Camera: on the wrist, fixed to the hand. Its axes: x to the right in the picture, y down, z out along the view.
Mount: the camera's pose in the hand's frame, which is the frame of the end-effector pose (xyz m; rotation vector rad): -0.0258 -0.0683 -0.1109 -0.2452 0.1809 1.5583
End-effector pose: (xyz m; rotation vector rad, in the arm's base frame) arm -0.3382 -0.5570 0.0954 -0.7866 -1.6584 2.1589
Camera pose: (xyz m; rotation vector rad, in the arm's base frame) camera -0.2579 -0.4645 0.1467 1.7057 0.7174 -1.3875
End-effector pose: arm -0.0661 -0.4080 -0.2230 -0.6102 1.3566 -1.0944
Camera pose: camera -0.1865 -0.3874 -0.1710 0.4434 1.5650 0.3008
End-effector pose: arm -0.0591 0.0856 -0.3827 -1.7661 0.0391 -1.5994
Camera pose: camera -0.1914 0.0932 -0.3742 -1.0630 1.3601 -0.5342
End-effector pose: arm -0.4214 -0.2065 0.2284 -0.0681 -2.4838 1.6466
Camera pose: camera -0.3749 -0.1355 0.3306 1.7592 1.6771 -0.9431
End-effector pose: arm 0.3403 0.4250 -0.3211 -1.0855 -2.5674 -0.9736
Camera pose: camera 0.3027 0.3043 -0.2806 -2.2175 -0.8044 -0.7578
